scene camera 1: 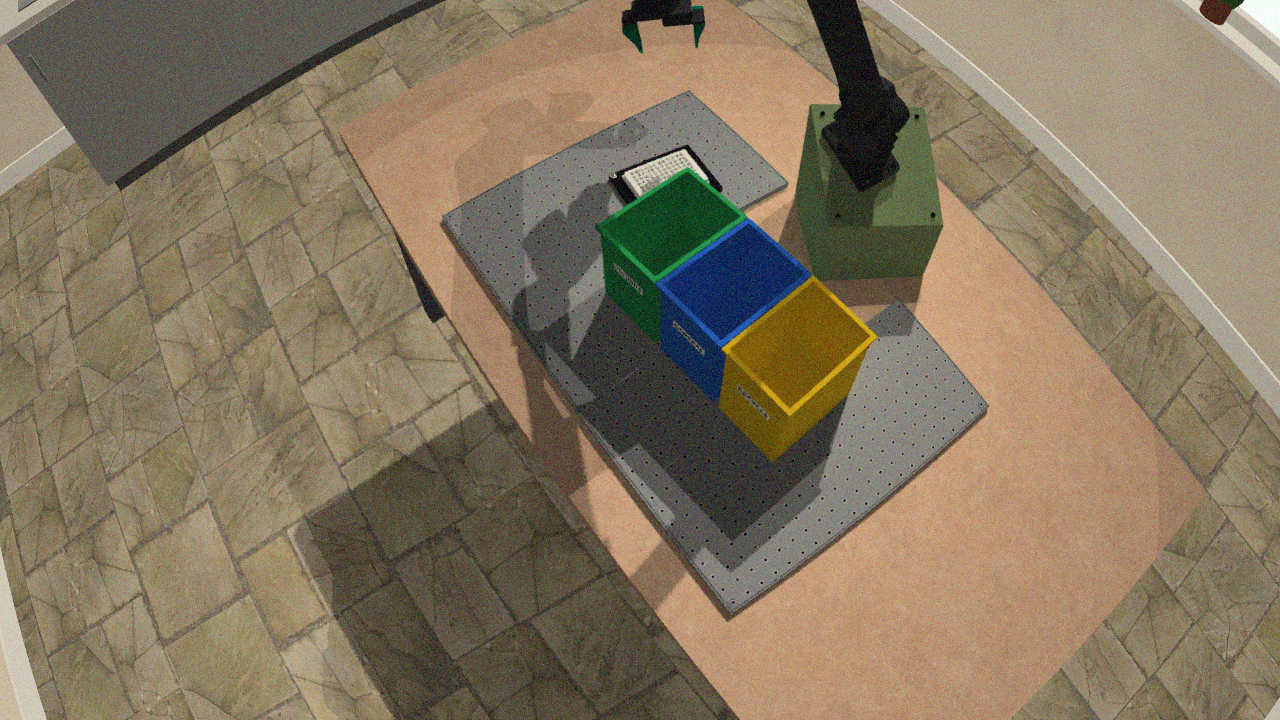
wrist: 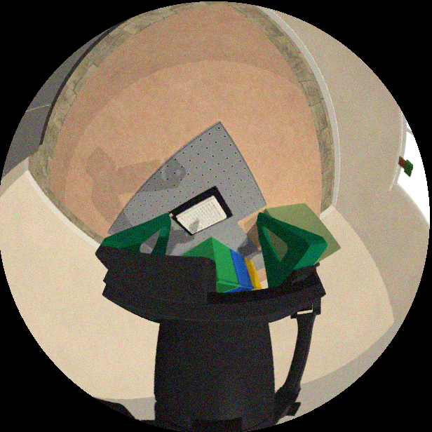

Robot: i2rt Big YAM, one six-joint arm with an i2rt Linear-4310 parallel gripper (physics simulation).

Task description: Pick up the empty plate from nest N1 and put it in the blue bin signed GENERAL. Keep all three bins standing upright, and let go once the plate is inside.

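Seen in the pictures: gripper, fingertip midpoint: (scene camera 1: 669, 48); arm's base at its link origin: (scene camera 1: 859, 150).
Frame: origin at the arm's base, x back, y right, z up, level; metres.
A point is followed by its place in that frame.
The white plate (scene camera 1: 664, 170) {x -0.229, y 0.233, z -0.182 m} (wrist: 202, 215) with a grid of wells lies in a black nest (scene camera 1: 704, 159) {x -0.143, y 0.238, z -0.201 m} (wrist: 225, 201) on the grey perforated board. The blue bin (scene camera 1: 735, 282) {x -0.253, y -0.036, z -0.167 m} (wrist: 241, 265) stands upright between the green bin (scene camera 1: 671, 223) {x -0.298, y 0.089, z -0.130 m} (wrist: 215, 257) and the yellow bin (scene camera 1: 796, 344) {x -0.215, y -0.163, z -0.198 m} (wrist: 254, 272), which also stand upright. No plate shows inside the blue bin in the scene view. My gripper (scene camera 1: 668, 49) {x -0.151, y 0.353, z 0.003 m} (wrist: 213, 217) is open and empty, high up and off beyond the board's far edge in the scene view, apart from the plate.
The grey board (scene camera 1: 930, 385) {x -0.051, y -0.337, z -0.201 m} (wrist: 220, 145) lies on the tan table top (scene camera 1: 1029, 537) {x -0.039, y -0.654, z -0.214 m} (wrist: 200, 90). The arm's green pedestal (scene camera 1: 868, 250) {x -0.037, y -0.106, z -0.127 m} (wrist: 305, 220) stands beside the bins. A grey cabinet (scene camera 1: 179, 80) stands beyond the table at the upper left.
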